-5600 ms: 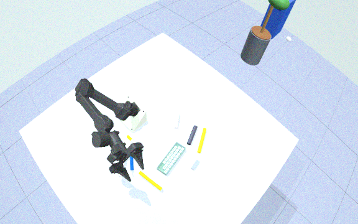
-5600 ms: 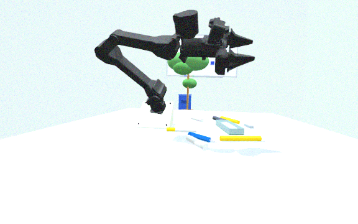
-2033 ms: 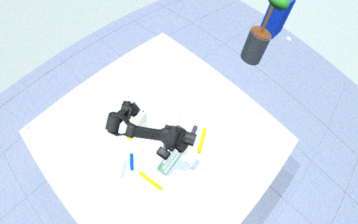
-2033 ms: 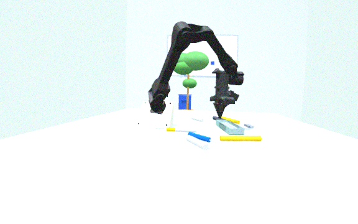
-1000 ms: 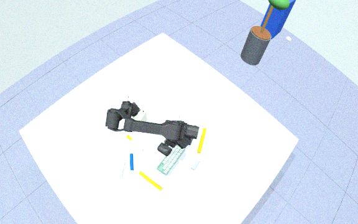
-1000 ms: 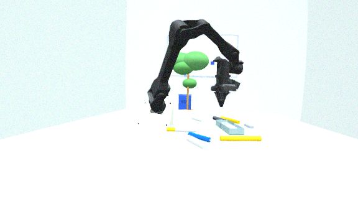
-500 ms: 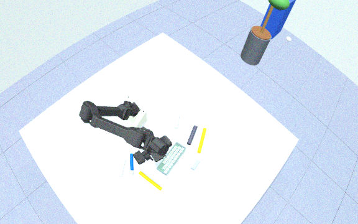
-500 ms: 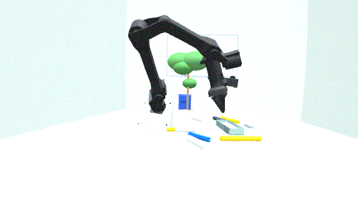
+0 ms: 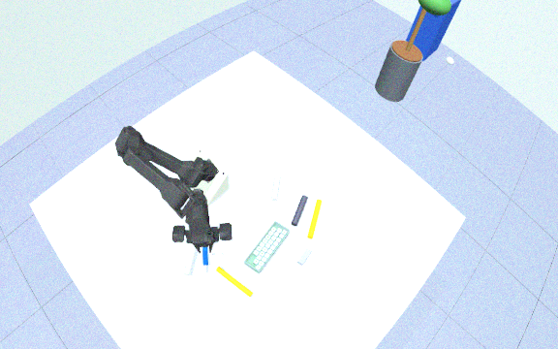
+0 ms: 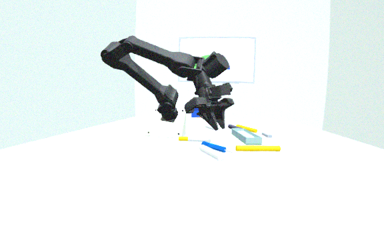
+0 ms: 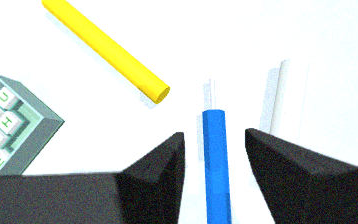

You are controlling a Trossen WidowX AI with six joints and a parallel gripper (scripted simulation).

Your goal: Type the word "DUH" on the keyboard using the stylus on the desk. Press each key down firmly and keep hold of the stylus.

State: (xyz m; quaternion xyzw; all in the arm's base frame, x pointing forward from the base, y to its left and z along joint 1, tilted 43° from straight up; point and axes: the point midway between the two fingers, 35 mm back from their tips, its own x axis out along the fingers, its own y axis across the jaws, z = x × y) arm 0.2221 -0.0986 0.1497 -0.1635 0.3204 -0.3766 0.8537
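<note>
Right now the blue stylus is 1 cm ahead of my gripper tip, 1 cm to the right of it and 6 cm below it. Also, from my gripper tip: dark grey rod 5 cm ahead, 37 cm to the left, 6 cm below; yellow bar 11 cm ahead, 39 cm to the left, 6 cm below; yellow-tipped white pen 11 cm behind, 8 cm to the left, 6 cm below.
</note>
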